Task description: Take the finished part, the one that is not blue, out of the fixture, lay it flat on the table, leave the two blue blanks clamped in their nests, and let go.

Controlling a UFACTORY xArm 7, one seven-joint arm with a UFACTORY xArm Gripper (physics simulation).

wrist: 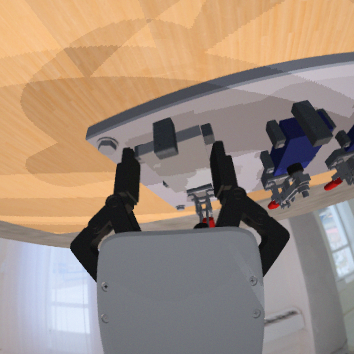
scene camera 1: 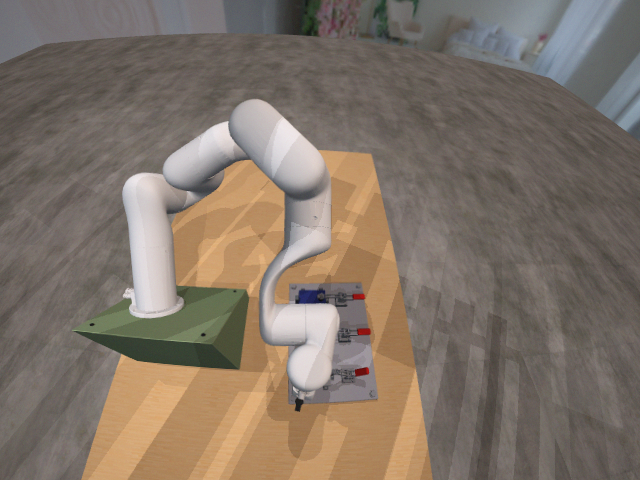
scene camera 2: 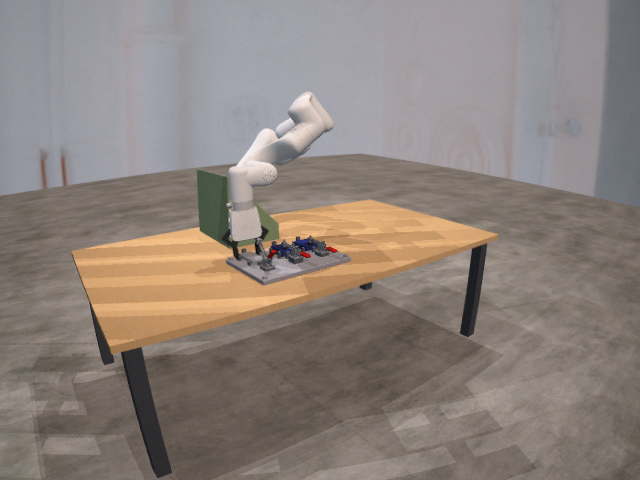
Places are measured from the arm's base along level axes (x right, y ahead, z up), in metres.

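Pixels of known places: gripper, between the fingertips: [scene camera 2: 247,256]; arm's base, origin of its link: [scene camera 1: 157,306].
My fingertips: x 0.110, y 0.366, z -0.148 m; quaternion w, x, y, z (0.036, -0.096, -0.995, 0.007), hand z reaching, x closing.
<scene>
Ahead of a thing's pixels: the offset from my fingertips to its top centre. Level surfaces: height alone.
The pale grey finished part {dx -0.005, dy +0.022, dz +0.010 m} [wrist: 187,161] lies flat in the end nest of the fixture plate {dx -0.118, dy +0.067, dz -0.008 m} [wrist: 240,92] [scene camera 2: 305,269] [scene camera 1: 356,356]. The clamp at this nest stands raised in scene camera 2. My gripper [wrist: 173,152] [scene camera 2: 247,253] is open, low over this nest, with one finger on each side of the part and no clear contact. In scene camera 1 the arm hides the part and one finger. Two blue blanks show in the other nests: the middle one [wrist: 296,145] [scene camera 2: 282,249] and the far one {dx -0.224, dy +0.012, dz +0.013 m} [wrist: 351,136] [scene camera 2: 305,244] [scene camera 1: 311,296]. The middle blank is hidden in scene camera 1.
Red-handled clamps stand along the fixture's outer side, and grey locating blocks {dx -0.001, dy -0.028, dz +0.020 m} [wrist: 165,137] rise around the nests. The green base block [scene camera 1: 222,310] [scene camera 2: 211,206] carries the arm on the wooden table {dz -0.023 m} [scene camera 1: 206,428] [scene camera 2: 170,304]. The fixture lies near one long table edge.
</scene>
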